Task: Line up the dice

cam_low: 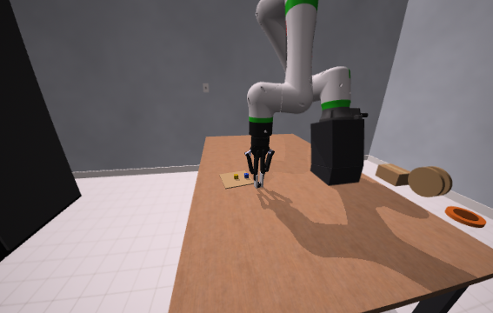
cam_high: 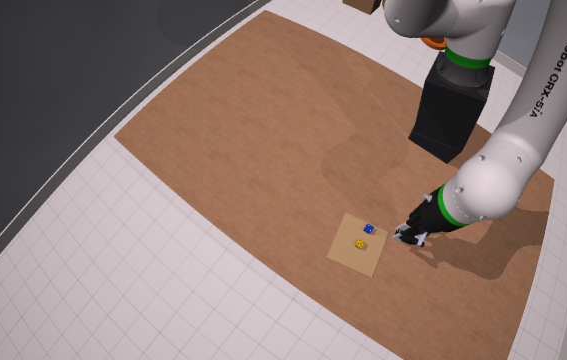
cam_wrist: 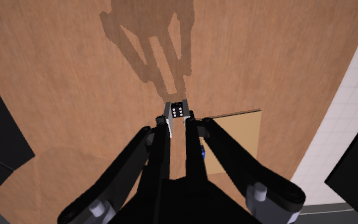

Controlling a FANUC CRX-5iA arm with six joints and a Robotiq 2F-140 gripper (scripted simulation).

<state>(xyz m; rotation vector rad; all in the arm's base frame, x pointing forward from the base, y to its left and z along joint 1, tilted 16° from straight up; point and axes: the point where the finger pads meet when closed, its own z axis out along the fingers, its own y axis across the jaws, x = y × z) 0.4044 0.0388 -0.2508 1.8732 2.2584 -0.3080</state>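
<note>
My gripper is now 90 mm short of the yellow die, 80 mm to the left of it and 20 mm above it. From my hand the other things lie so: blue die 90 mm to the right, 40 mm ahead, 20 mm below; tan mat 90 mm ahead, 80 mm to the right, 30 mm below; black die 20 mm below.
</note>
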